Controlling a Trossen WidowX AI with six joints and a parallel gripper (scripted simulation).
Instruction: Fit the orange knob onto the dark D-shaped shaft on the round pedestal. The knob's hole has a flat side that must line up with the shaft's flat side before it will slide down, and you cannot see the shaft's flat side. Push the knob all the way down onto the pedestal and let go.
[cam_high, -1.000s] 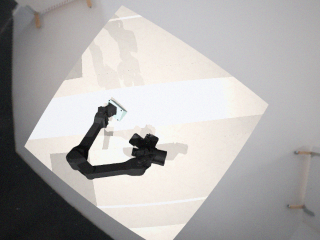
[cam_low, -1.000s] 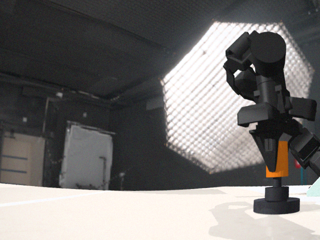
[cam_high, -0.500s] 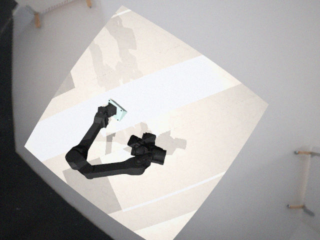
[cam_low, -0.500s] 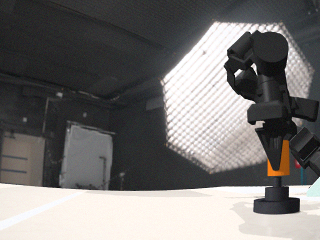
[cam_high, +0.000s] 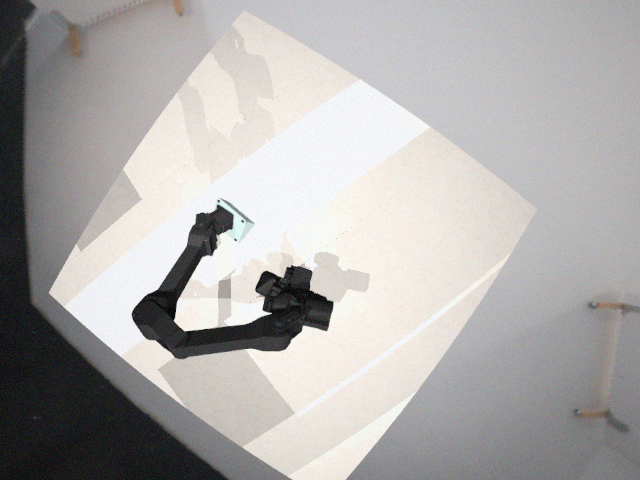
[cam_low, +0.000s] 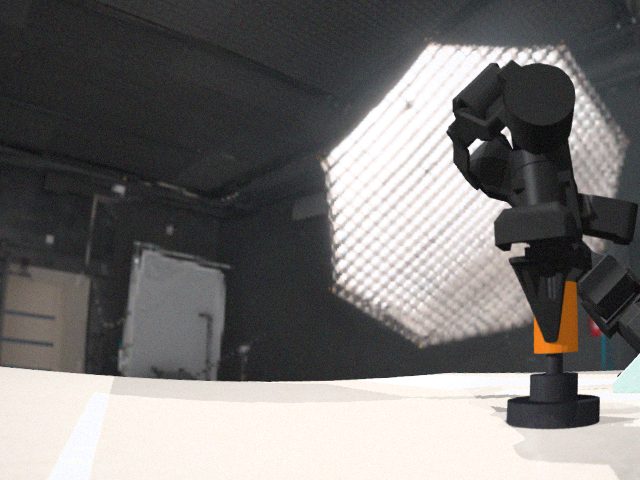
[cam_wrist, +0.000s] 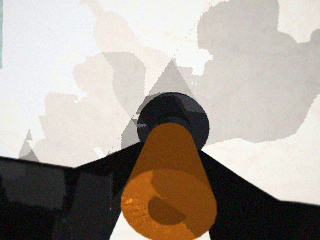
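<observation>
My gripper tip is now 2 cm below the orange knob. Also, from my gripper tip: round pedestal 4 cm below.
</observation>
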